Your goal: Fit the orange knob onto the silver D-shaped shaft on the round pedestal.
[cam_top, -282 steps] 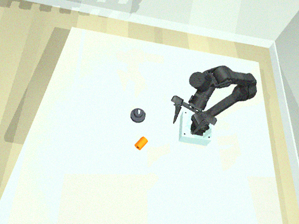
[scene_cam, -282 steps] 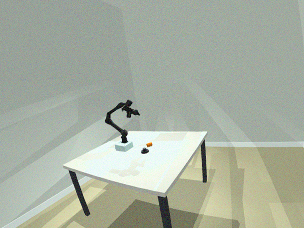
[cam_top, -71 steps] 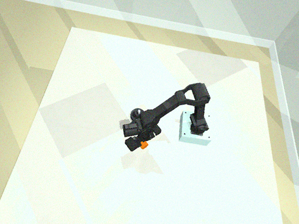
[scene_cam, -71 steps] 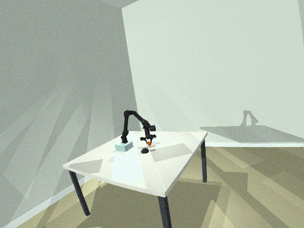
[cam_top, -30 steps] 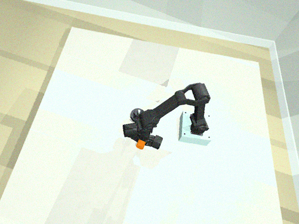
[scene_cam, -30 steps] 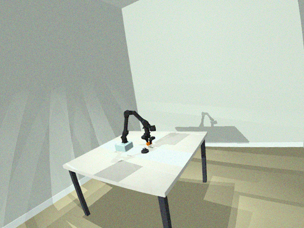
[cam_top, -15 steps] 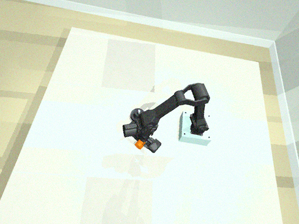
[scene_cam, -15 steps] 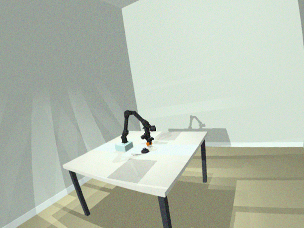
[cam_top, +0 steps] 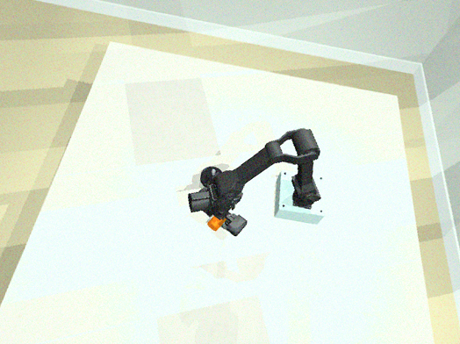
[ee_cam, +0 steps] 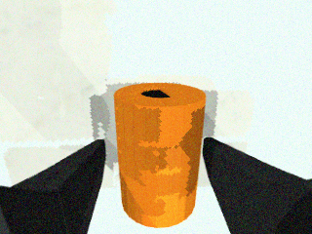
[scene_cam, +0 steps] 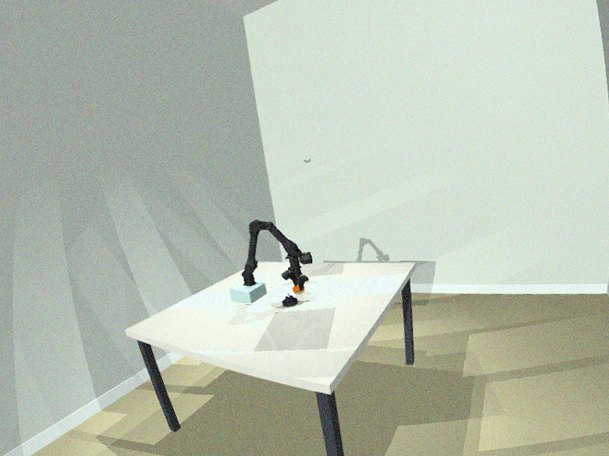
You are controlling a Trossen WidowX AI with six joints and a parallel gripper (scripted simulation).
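Now: gripper tip 10 mm to the right of the orange knob and 10 mm below it. From my gripper tip the other things lie so: round pedestal: 50 mm ahead, 160 mm to the right, 20 mm above.
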